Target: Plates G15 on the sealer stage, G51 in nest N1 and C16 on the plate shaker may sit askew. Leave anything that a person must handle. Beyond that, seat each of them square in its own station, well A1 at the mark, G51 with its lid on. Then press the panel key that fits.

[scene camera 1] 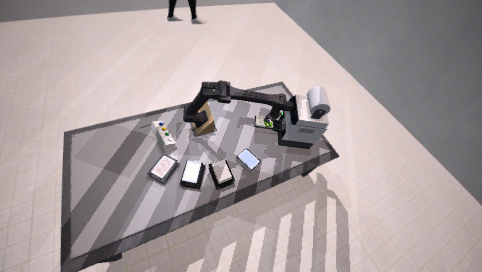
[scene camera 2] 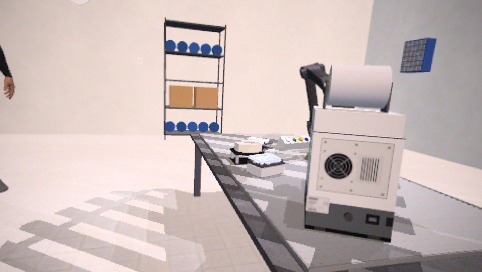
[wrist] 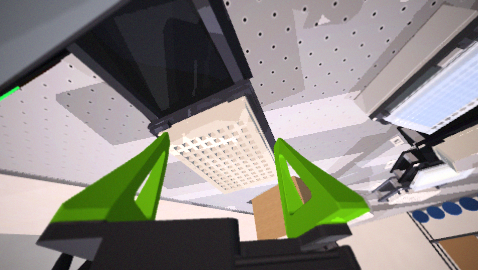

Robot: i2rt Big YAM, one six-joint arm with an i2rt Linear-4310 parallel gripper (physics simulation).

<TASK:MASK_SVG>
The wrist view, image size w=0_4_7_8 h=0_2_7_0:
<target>gripper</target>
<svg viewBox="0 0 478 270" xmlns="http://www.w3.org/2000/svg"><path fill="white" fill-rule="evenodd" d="M35 243L41 247L93 261L89 270L362 270L350 245L342 245L327 251L303 253L301 251L318 249L352 236L353 234L347 222L368 213L370 208L362 196L304 158L282 138L278 138L274 145L274 157L287 238L240 241L239 220L233 217L155 220L170 149L169 134L164 132L141 153L63 202ZM287 162L311 191L312 197L305 204L303 204L293 183Z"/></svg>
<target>bluish plate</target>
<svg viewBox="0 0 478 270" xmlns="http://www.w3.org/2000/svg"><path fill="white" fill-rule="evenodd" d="M478 41L473 41L448 64L389 112L391 115L388 117L384 116L383 119L398 126L432 134L477 106Z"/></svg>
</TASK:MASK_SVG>
